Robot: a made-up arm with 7 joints. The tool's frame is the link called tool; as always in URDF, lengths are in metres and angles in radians. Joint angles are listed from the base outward.
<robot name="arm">
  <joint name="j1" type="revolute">
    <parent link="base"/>
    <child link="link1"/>
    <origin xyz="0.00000 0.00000 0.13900" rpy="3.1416 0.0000 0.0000"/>
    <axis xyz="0 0 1"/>
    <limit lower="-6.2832" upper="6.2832"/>
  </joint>
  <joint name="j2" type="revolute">
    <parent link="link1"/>
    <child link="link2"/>
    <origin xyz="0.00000 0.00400 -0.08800" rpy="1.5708 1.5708 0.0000"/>
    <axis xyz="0 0 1"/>
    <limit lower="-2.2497" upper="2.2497"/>
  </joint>
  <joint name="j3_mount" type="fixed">
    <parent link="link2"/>
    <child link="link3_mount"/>
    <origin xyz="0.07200 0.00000 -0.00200"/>
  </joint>
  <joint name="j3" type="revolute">
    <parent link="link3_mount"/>
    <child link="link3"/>
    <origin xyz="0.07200 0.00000 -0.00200" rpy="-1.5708 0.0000 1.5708"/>
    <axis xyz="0 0 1"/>
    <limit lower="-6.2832" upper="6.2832"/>
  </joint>
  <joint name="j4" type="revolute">
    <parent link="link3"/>
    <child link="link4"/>
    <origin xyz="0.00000 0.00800 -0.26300" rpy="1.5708 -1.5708 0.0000"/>
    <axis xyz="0 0 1"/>
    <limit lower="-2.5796" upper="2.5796"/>
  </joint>
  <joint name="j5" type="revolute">
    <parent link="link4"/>
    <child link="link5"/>
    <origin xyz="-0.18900 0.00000 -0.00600" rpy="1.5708 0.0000 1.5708"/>
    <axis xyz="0 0 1"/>
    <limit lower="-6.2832" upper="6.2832"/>
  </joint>
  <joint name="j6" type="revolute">
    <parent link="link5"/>
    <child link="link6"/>
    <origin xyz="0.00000 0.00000 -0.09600" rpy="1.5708 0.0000 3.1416"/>
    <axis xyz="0 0 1"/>
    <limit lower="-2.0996" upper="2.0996"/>
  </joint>
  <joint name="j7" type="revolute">
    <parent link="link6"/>
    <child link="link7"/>
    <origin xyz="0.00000 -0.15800 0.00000" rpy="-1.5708 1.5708 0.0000"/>
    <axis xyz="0 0 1"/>
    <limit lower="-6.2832" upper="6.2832"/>
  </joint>
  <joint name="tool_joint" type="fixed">
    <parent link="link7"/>
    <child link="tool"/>
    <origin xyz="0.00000 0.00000 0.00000" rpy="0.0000 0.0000 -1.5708"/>
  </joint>
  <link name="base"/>
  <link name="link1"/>
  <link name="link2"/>
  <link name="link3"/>
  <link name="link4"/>
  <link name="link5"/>
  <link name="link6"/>
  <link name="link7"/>
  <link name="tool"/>
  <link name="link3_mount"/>
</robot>
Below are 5 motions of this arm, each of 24 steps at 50 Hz.
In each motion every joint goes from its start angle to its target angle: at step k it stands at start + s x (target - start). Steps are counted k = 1, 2, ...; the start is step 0. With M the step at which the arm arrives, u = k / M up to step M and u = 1 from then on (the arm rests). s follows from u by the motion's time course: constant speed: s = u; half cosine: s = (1 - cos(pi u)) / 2; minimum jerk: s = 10 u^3 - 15 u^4 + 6 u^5.
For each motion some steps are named. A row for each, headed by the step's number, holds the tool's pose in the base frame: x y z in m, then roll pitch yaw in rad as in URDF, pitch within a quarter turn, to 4 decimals.
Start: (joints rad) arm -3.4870 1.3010 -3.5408 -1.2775 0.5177 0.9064 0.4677
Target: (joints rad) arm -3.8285 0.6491 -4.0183 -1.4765 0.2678 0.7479 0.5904
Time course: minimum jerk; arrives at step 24
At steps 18, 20, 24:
18: -0.2411 -0.5686 0.4980 -2.4647 -1.0756 0.6244
20: -0.2061 -0.5672 0.5211 -2.4843 -1.0550 0.6898
24: -0.1875 -0.5655 0.5327 -2.4920 -1.0439 0.7220

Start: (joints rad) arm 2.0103 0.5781 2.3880 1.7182 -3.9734 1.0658 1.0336
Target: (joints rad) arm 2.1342 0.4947 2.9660 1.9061 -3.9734 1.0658 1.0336
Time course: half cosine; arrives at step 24
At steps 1, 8, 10, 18, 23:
1: -0.1382 0.1207 0.7919 3.0879 -0.4586 -2.0864
8: -0.0718 0.1365 0.7875 3.0381 -0.5212 -2.2289
10: -0.0390 0.1401 0.7834 3.0157 -0.5552 -2.2981
18: 0.0868 0.1268 0.7540 2.9408 -0.7088 -2.5731
23: 0.1204 0.1150 0.7418 2.9239 -0.7584 -2.6543

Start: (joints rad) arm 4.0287 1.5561 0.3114 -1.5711 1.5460 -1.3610 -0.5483
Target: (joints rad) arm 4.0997 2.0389 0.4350 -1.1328 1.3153 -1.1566 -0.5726
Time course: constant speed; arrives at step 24
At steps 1, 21, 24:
1: -0.4318 0.1764 0.4846 1.3951 -0.9810 2.4283
21: -0.5271 0.3157 0.2570 1.6143 -0.1552 2.2229
24: -0.5330 0.3309 0.2123 1.6296 -0.0299 2.1955

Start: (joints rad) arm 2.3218 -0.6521 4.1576 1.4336 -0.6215 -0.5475 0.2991
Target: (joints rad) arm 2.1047 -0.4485 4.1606 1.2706 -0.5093 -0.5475 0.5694
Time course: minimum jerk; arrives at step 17
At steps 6, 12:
6: 0.5642 0.1040 0.5872 2.5681 1.0944 -0.8143
12: 0.5142 0.1578 0.6783 2.5941 0.9115 -0.6890

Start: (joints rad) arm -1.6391 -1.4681 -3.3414 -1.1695 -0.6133 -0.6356 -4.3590
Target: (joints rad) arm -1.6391 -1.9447 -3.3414 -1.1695 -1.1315 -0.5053 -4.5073
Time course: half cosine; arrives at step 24
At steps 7, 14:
7: -0.1103 -0.5110 0.6174 -2.8517 0.5237 -2.6903
14: -0.1112 -0.5992 0.4976 -2.9820 0.6643 -2.4894

